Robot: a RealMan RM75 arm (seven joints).
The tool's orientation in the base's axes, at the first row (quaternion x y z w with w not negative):
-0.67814, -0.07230, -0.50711, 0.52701
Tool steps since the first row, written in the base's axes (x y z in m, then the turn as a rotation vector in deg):
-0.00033, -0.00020, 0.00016, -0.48, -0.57, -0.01
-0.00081, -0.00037, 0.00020, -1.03, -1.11, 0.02
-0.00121, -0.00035, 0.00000, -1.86, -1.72, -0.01
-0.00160, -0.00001, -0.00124, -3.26, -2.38, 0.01
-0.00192, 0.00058, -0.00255, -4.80, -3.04, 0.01
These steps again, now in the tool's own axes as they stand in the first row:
0.00005, -0.00022, -0.00035, 0.01, -0.05, -0.74
-0.00007, -0.00048, -0.00077, 0.01, -0.18, -1.50
-0.00042, -0.00061, -0.00102, -0.14, -0.42, -2.49
-0.00170, -0.00021, -0.00107, -0.50, -1.04, -3.87
-0.00311, 0.00017, -0.00090, -0.95, -1.72, -5.33

